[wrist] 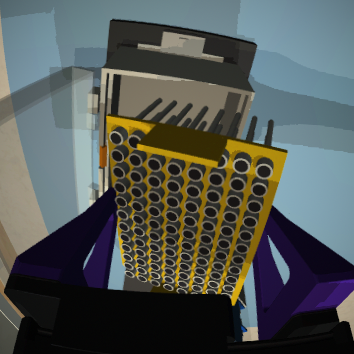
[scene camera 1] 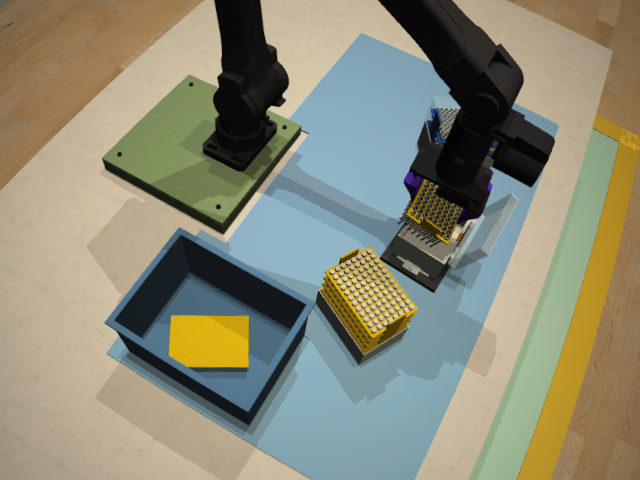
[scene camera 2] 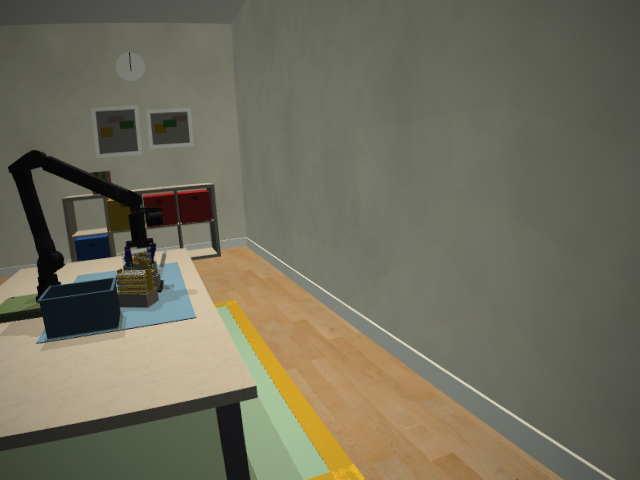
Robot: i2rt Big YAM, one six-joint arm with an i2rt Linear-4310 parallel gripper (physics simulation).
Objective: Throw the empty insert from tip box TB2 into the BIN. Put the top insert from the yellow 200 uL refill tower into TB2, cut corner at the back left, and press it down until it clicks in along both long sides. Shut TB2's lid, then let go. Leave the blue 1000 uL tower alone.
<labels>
gripper: holds a yellow insert full of tips
</labels>
